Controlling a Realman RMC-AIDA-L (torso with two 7-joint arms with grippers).
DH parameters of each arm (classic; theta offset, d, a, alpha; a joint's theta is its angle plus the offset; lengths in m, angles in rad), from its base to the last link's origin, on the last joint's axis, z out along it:
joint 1: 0 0.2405 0 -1.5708
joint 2: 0 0 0 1.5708
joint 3: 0 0.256 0 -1.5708
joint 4: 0 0 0 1.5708
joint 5: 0 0.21 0 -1.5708
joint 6: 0 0 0 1.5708
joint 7: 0 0.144 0 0
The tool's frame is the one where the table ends.
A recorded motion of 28 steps. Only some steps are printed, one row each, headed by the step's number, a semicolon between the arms.
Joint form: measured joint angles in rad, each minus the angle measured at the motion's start. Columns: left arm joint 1, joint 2, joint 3, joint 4, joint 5, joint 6, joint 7; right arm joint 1, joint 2, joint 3, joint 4, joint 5, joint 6, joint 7.
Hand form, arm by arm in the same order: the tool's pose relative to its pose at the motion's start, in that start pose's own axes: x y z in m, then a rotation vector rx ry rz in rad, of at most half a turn. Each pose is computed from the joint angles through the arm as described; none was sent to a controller.
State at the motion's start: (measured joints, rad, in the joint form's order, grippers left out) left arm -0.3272 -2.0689 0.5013 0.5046 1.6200 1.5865 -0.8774; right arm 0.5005 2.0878 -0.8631 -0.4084 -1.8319 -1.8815 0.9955
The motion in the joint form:
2: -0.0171 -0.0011 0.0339 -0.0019 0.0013 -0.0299 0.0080; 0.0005 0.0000 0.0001 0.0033 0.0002 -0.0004 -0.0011
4: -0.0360 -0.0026 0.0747 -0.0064 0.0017 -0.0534 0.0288; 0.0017 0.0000 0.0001 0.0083 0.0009 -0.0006 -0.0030
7: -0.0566 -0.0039 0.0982 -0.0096 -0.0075 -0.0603 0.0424; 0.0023 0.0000 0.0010 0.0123 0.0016 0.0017 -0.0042
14: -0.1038 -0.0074 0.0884 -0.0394 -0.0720 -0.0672 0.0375; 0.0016 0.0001 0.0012 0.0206 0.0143 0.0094 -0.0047
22: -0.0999 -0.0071 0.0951 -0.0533 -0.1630 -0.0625 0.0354; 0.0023 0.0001 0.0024 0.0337 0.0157 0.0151 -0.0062
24: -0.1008 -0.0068 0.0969 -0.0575 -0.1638 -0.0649 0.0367; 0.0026 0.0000 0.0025 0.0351 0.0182 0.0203 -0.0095
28: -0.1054 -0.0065 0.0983 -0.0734 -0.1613 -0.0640 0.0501; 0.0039 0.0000 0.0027 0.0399 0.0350 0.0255 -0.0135
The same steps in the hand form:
2: -0.0017 0.0007 0.0101 -0.0219 -0.0229 0.0142; 0.0002 0.0003 0.0003 -0.0007 -0.0017 0.0015
4: -0.0031 0.0037 0.0214 -0.0562 -0.0421 0.0406; 0.0005 0.0005 0.0007 -0.0016 -0.0041 0.0031
7: -0.0004 0.0052 0.0316 -0.0818 -0.0362 0.0611; 0.0009 0.0004 0.0010 0.0008 -0.0054 0.0048
14: 0.0112 0.0007 0.0493 -0.0606 0.0361 0.0411; 0.0012 -0.0005 0.0013 0.0141 -0.0147 0.0087
22: 0.0181 -0.0044 0.0479 -0.0083 0.1015 0.0164; 0.0029 -0.0001 0.0020 0.0194 -0.0182 0.0182
24: 0.0174 -0.0041 0.0483 -0.0081 0.0997 0.0141; 0.0031 -0.0008 0.0021 0.0249 -0.0177 0.0153
28: 0.0154 -0.0017 0.0500 -0.0143 0.0984 0.0142; 0.0019 -0.0025 0.0024 0.0373 -0.0298 0.0100

